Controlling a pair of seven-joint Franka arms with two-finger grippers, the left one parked.
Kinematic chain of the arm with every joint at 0, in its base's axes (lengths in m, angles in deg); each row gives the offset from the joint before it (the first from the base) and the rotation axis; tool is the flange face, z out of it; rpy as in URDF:
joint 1: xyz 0 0 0.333 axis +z
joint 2: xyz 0 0 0 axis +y
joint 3: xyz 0 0 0.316 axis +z
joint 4: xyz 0.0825 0 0 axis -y
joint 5: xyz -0.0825 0 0.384 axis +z
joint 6: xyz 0 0 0 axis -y
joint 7: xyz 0.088 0 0 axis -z
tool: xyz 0 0 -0.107 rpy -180 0 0
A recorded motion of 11 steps. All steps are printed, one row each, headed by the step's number.
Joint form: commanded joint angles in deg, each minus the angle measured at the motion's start. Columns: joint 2, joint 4, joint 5, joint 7, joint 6, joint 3, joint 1.
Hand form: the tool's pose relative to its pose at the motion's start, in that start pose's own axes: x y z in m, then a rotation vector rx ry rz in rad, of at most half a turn. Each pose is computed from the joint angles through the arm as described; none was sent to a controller.
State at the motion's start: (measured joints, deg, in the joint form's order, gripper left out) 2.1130 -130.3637 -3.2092 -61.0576 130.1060 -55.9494 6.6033
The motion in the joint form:
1: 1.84 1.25 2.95 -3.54 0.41 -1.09 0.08
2: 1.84 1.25 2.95 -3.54 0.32 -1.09 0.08
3: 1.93 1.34 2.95 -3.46 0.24 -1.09 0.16
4: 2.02 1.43 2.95 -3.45 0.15 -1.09 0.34
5: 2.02 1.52 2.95 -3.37 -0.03 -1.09 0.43
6: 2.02 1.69 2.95 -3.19 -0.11 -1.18 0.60
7: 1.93 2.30 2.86 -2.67 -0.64 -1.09 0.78
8: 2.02 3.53 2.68 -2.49 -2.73 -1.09 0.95
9: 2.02 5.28 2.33 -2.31 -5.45 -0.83 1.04
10: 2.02 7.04 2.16 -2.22 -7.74 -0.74 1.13
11: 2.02 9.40 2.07 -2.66 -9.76 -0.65 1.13
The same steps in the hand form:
1: -0.0031 0.0099 -0.0007 -0.0037 0.0156 -0.0110
2: -0.0031 0.0097 -0.0006 -0.0022 0.0149 -0.0110
3: -0.0023 0.0097 -0.0008 -0.0023 0.0134 -0.0111
4: -0.0007 0.0092 -0.0010 -0.0023 0.0119 -0.0141
5: 0.0001 0.0090 -0.0015 -0.0010 0.0112 -0.0142
6: 0.0011 0.0093 -0.0027 -0.0026 0.0119 -0.0125
7: 0.0041 0.0101 -0.0072 -0.0048 0.0131 -0.0090
8: 0.0063 0.0114 -0.0131 0.0075 0.0025 -0.0107
9: 0.0102 0.0129 -0.0226 0.0201 -0.0097 -0.0170
10: 0.0131 0.0156 -0.0330 0.0269 -0.0164 -0.0198
11: 0.0165 0.0211 -0.0486 0.0209 -0.0151 -0.0293

